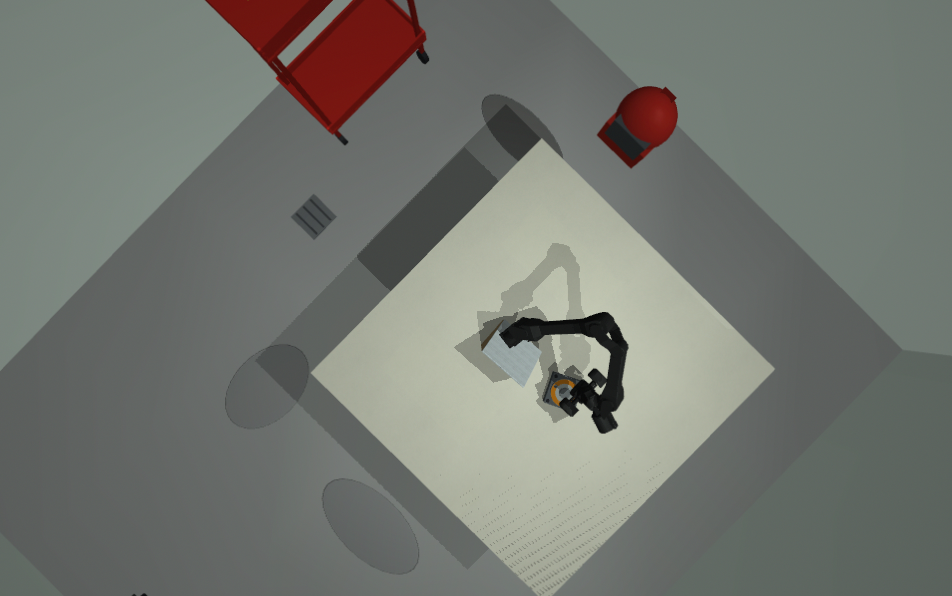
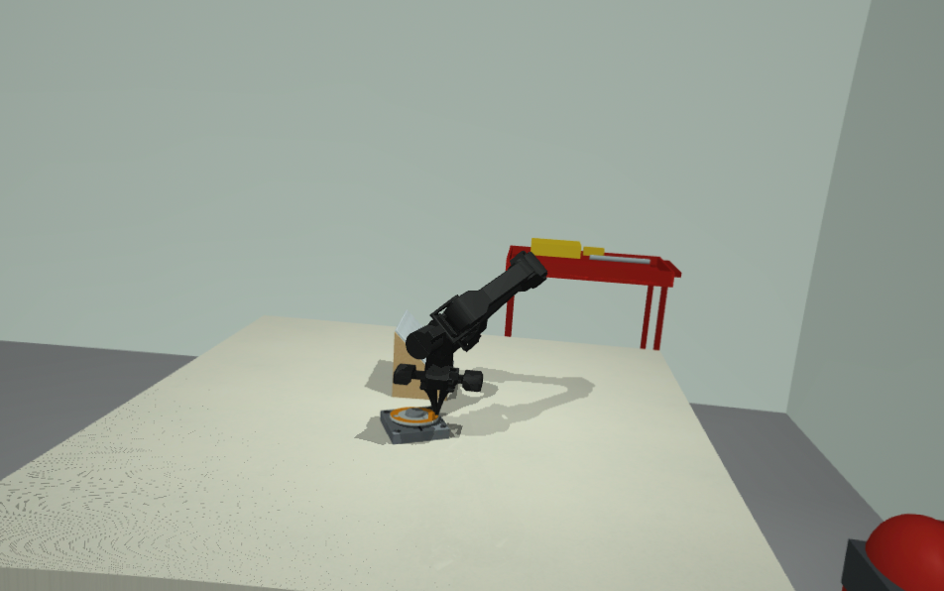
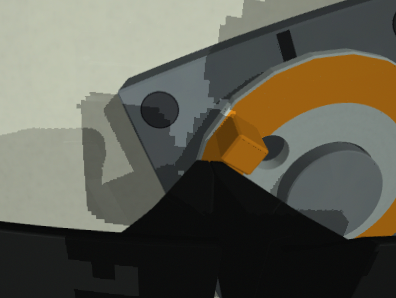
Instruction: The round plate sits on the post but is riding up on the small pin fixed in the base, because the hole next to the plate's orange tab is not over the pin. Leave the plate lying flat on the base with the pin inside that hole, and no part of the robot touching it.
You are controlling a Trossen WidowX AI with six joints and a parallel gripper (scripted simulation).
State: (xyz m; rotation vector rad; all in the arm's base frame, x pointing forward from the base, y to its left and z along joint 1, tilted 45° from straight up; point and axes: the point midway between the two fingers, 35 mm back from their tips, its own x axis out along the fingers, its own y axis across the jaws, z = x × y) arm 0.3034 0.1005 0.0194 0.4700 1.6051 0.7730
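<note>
Right now my gripper tip is 50 mm to the left of the square grey base and 20 mm above it.
</note>
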